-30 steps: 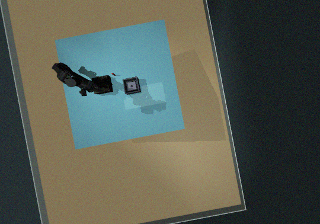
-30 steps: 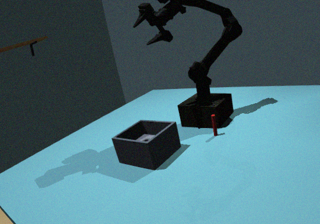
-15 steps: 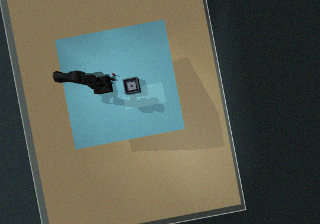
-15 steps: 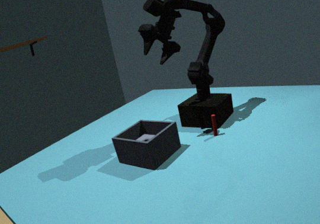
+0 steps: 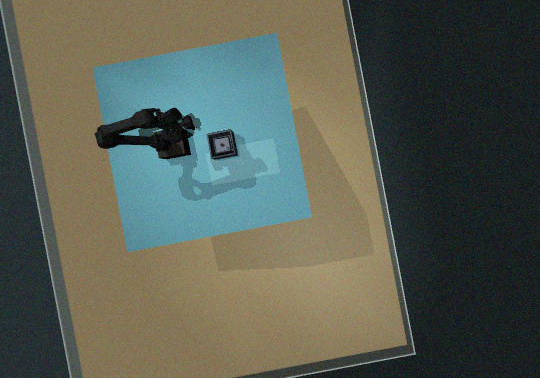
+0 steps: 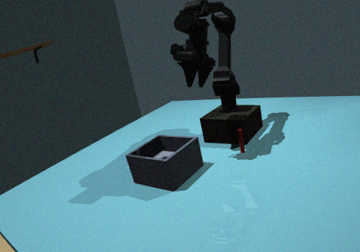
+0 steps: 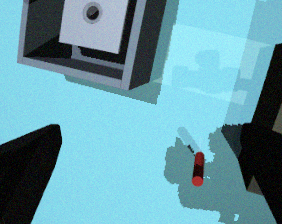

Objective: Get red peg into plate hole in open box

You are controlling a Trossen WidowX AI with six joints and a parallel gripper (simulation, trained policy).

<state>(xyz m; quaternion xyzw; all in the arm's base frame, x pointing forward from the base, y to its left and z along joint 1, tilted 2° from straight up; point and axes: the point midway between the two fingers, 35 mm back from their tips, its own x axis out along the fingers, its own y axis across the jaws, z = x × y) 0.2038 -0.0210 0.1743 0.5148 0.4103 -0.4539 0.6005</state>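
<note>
The red peg lies 30 mm behind my gripper tip, 110 mm to the left of it and 200 mm below it. Also, from my gripper tip: pale plate 130 mm ahead, 90 mm to the right, 190 mm below; then dark box 130 mm ahead, 90 mm to the right, 210 mm below.
</note>
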